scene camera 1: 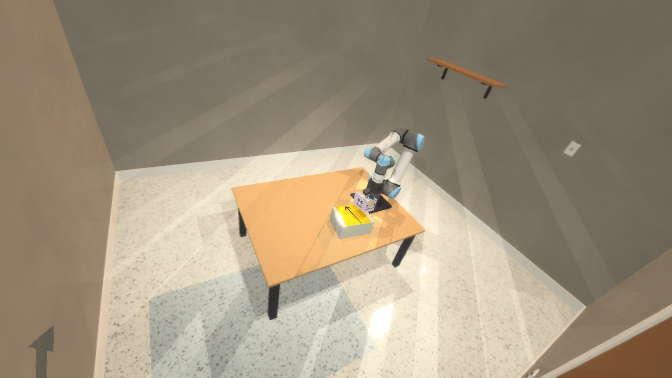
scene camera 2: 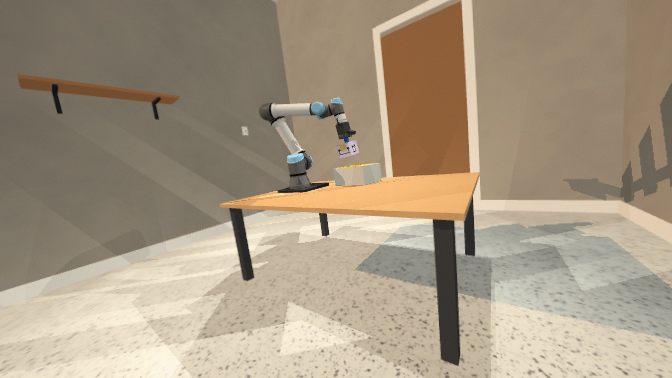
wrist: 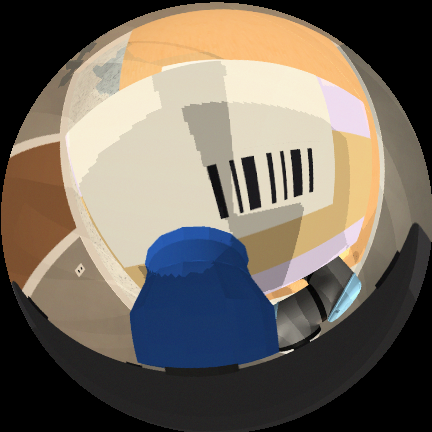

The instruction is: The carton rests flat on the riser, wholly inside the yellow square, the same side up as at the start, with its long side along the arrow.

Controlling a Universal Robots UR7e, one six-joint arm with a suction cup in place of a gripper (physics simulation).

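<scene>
The carton (scene camera 1: 360, 201) (scene camera 2: 351, 149) (wrist: 145, 170) is lilac and white with a tan band, a barcode on its top and dark marks on its side. It hangs from the blue suction cup (scene camera 2: 346, 140) (wrist: 196, 250), which is shut on its top. In the scene camera 2 view it is slightly tilted, with a gap between it and the riser below. The riser (scene camera 1: 356, 230) (scene camera 2: 357, 176) is a pale grey block on the table. Its top bears the yellow square (scene camera 1: 344, 218) and a black arrow (scene camera 1: 354, 214). The riser's top does not show in the wrist view.
The wooden table (scene camera 1: 295, 220) (scene camera 2: 415, 195) bears the riser and the arm's black base plate (scene camera 1: 384, 205) (scene camera 2: 316, 187). The arm stands beside the riser. A wall shelf (scene camera 1: 467, 73) (scene camera 2: 100, 90) is mounted behind the arm.
</scene>
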